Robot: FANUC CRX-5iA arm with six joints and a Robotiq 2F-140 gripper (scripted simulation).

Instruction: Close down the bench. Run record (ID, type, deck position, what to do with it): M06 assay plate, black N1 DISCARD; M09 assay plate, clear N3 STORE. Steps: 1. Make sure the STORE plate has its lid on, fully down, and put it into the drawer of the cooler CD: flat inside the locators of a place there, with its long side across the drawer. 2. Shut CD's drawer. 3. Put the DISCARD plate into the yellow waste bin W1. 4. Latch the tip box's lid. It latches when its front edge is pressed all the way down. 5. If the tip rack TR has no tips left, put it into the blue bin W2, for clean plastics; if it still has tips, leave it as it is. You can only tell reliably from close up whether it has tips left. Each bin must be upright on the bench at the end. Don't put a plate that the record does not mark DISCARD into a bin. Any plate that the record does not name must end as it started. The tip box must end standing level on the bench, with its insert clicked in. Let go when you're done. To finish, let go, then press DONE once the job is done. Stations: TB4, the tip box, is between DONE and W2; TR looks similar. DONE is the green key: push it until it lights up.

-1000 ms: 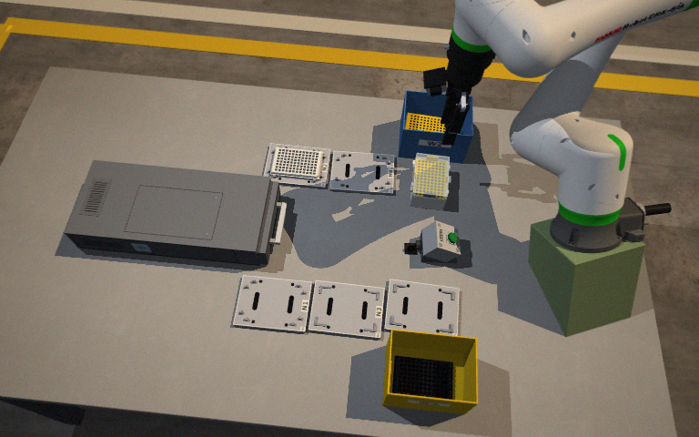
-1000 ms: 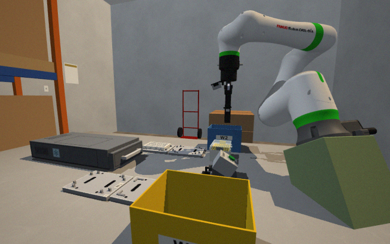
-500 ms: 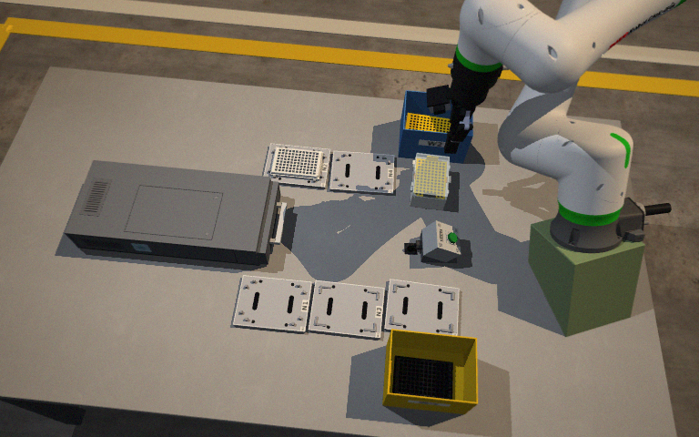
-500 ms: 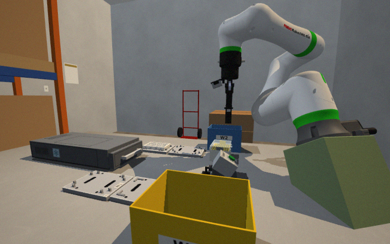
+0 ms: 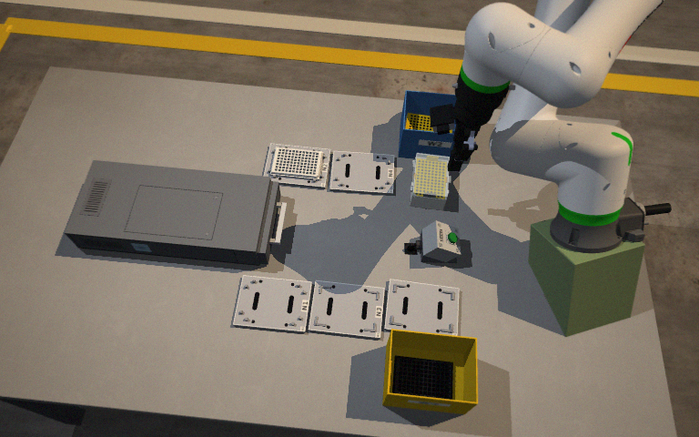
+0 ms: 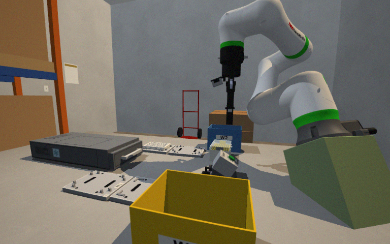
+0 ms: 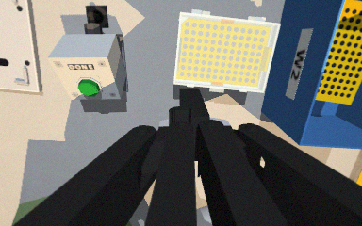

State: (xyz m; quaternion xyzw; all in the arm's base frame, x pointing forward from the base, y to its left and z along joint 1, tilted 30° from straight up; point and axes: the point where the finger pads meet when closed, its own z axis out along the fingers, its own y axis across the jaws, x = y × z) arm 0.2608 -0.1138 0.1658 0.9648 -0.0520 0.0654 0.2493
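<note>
Right now the green DONE key is 130 mm to the left of my hand, 130 mm below it and 10 mm ahead of it. The rest, counted from my hand: tip rack TR: 200 mm to the right, 160 mm below; then blue bin W2: 200 mm to the right, 160 mm below, 10 mm behind; then white gridded plate: 360 mm ahead, 180 mm below, 150 mm to the right.
</note>
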